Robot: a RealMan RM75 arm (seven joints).
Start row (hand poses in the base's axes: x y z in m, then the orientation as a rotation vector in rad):
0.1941 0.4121 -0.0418 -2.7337 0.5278 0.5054
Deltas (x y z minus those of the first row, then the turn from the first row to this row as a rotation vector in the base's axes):
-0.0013 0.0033 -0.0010 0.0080 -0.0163 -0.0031
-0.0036 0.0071 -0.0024 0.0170 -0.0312 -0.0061
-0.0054 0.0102 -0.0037 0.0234 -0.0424 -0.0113
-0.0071 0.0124 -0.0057 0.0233 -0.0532 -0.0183
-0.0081 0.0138 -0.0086 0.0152 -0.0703 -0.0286
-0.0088 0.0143 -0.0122 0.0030 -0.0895 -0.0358
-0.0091 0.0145 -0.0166 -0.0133 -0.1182 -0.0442
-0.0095 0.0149 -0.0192 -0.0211 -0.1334 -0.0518
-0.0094 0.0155 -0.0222 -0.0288 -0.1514 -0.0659
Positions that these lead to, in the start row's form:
0.1928 0.4154 -0.0428 -2.7266 0.5247 0.4830
0.1905 0.4192 -0.0442 -2.7184 0.5215 0.4628
0.1887 0.4223 -0.0455 -2.7113 0.5231 0.4470
0.1870 0.4245 -0.0475 -2.7095 0.5297 0.4303
0.1860 0.4259 -0.0504 -2.7142 0.5422 0.4030
0.1853 0.4264 -0.0540 -2.7239 0.5516 0.3727
0.1850 0.4266 -0.0584 -2.7370 0.5617 0.3281
0.1846 0.4270 -0.0610 -2.7415 0.5708 0.3037
0.1847 0.4276 -0.0640 -2.7430 0.5878 0.2739

